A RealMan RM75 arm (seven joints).
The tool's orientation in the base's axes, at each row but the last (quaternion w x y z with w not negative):
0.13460, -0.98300, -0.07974, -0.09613
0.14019, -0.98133, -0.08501, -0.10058
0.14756, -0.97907, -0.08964, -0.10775
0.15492, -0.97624, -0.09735, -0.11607
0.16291, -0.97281, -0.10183, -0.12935
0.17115, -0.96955, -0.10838, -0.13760
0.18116, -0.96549, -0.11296, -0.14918
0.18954, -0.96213, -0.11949, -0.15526
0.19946, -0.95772, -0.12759, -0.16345
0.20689, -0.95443, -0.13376, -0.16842
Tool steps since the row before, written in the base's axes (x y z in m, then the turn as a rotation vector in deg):
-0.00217, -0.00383, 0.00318, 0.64, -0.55, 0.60
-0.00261, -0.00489, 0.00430, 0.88, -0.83, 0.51
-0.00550, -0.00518, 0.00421, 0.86, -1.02, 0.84
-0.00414, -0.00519, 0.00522, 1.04, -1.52, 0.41
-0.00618, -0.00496, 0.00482, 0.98, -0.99, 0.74
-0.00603, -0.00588, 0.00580, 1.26, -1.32, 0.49
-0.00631, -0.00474, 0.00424, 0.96, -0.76, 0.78
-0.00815, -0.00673, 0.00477, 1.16, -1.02, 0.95
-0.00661, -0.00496, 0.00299, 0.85, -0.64, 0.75
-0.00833, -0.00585, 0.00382, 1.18, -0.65, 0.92
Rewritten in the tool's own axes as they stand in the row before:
-0.00193, 0.00245, -0.00444, 0.67, 0.49, -0.61
-0.00225, 0.00301, -0.00593, 0.85, 0.83, -0.57
-0.00503, 0.00260, -0.00654, 0.88, 0.91, -0.94
-0.00341, 0.00245, -0.00733, 0.86, 1.54, -0.67
-0.00525, 0.00171, -0.00746, 0.98, 0.94, -0.80
-0.00486, 0.00209, -0.00875, 1.12, 1.39, -0.63
-0.00525, 0.00125, -0.00715, 1.02, 0.71, -0.75
-0.00703, 0.00214, -0.00897, 1.22, 0.94, -0.95
-0.00584, 0.00134, -0.00643, 0.94, 0.58, -0.70
-0.00721, 0.00110, -0.00807, 1.30, 0.63, -0.76

